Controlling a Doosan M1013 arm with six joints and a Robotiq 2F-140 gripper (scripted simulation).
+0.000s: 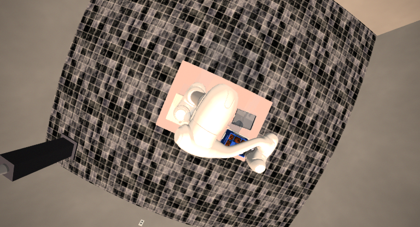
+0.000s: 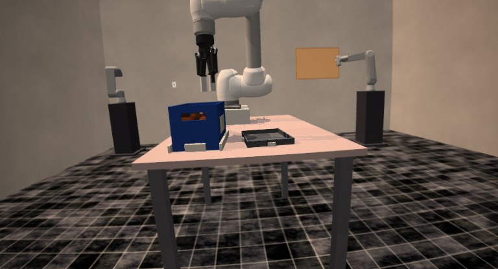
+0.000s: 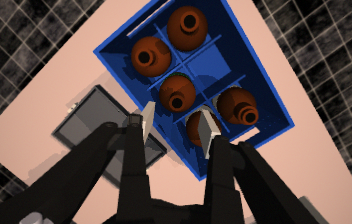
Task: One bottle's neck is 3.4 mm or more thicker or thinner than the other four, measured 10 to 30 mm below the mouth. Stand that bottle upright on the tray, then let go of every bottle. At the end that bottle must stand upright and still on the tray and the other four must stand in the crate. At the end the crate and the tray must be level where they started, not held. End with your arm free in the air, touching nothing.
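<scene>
Now: hand 4 cm to the left of the blue crate and 17 cm above it. From my hand the other things lie so: dark tray: 1 cm behind, 24 cm to the left, 24 cm below; bottle: 9 cm behind, 17 cm below.
</scene>
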